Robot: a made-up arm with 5 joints.
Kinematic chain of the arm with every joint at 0, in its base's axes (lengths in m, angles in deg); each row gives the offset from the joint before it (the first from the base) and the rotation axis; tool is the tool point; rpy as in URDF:
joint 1: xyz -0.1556 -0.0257 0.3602 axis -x
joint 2: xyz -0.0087 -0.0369 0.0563 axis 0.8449 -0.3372 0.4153
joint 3: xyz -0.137 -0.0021 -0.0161 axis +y
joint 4: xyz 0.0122 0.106 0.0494 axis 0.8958 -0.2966 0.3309
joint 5: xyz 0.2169 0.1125 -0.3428 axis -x
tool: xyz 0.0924 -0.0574 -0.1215 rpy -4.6 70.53 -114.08
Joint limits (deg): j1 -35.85..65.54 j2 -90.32..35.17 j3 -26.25..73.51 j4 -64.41..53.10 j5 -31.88..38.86
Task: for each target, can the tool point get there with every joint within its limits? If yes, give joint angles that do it. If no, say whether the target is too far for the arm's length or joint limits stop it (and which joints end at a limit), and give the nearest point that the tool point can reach.
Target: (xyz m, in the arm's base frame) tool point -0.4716 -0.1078 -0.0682
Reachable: yes | joints -13.67 -61.18 45.25 13.52 25.83
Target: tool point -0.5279 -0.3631 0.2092
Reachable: yes | joints 46.16 -18.99 58.47 -14.11 31.21
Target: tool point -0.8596 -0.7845 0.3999
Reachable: no: too far | nearest point -0.6020 -0.4857 0.3422 | short by 0.399 m
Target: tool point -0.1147 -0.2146 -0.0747
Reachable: yes | joints 34.83 -8.54 16.32 3.96 -1.59
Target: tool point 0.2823 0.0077 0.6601
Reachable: no: joint limits stop it (at a limit: joint 1, joint 2, joint 3, joint 5) | nearest point 0.0965 0.1316 0.5938 | short by 0.233 m
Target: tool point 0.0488 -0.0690 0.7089
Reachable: no: joint limits stop it (at a limit: joint 1, joint 3, joint 5) | nearest point -0.0941 -0.1677 0.6996 | short by 0.174 m
